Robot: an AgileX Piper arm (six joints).
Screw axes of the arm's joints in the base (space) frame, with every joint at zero. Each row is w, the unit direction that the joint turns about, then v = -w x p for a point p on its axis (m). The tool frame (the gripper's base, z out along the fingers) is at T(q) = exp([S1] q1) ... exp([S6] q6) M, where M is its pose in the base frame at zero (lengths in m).
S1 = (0, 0, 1, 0, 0, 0)
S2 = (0, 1, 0, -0.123, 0, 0)
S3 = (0, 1, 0, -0.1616, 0, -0.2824)
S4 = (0.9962, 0, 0.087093, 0, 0.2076, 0)
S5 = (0, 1, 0, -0.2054, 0, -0.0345)
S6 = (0.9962, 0, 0.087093, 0, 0.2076, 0)
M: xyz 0.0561 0 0.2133 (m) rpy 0 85.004 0 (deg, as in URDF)
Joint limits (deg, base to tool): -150..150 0..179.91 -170..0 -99.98..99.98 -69.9..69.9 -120..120
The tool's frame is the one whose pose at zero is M.
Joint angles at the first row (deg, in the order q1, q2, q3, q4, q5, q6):
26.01 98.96 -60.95 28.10 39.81 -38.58
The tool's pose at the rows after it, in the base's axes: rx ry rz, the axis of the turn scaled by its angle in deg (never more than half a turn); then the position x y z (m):
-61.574, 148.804, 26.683, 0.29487, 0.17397, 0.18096
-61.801, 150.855, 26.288, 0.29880, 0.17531, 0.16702
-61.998, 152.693, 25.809, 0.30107, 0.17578, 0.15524
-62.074, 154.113, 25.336, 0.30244, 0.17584, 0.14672
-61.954, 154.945, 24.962, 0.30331, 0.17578, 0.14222
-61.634, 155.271, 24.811, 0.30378, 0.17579, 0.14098
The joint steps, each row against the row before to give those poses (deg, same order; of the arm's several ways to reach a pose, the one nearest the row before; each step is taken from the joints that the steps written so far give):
0.00 3.12 -0.60 -0.13 -0.43 0.16
0.00 2.58 -0.37 -0.35 -0.36 0.24
0.00 2.04 -0.17 -0.48 -0.26 0.37
0.00 1.45 -0.11 -0.51 -0.17 0.48
0.00 0.78 -0.11 -0.42 -0.10 0.49
0.00 0.24 -0.07 -0.19 -0.08 0.39

